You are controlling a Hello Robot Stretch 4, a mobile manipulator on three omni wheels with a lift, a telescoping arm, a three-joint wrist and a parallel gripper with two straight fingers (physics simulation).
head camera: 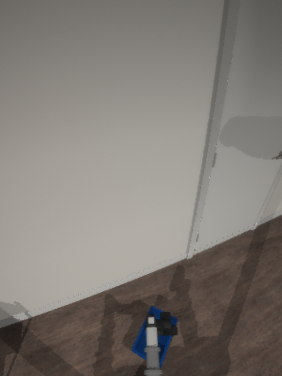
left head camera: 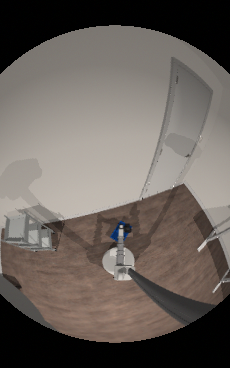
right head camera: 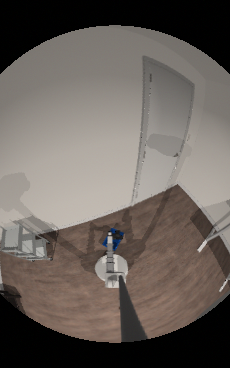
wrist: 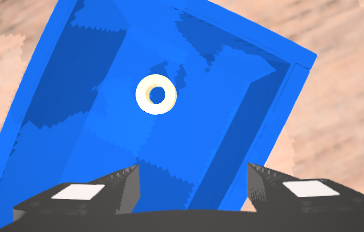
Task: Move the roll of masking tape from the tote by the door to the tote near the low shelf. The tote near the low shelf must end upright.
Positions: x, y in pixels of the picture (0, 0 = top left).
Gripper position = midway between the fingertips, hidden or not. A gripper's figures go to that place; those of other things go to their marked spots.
My gripper (wrist: 192, 180) is 17 cm from the lens. A blue tote (wrist: 77, 118) is 29 cm from the lens. A cream roll of masking tape (wrist: 148, 83): 26 cm from the lens.
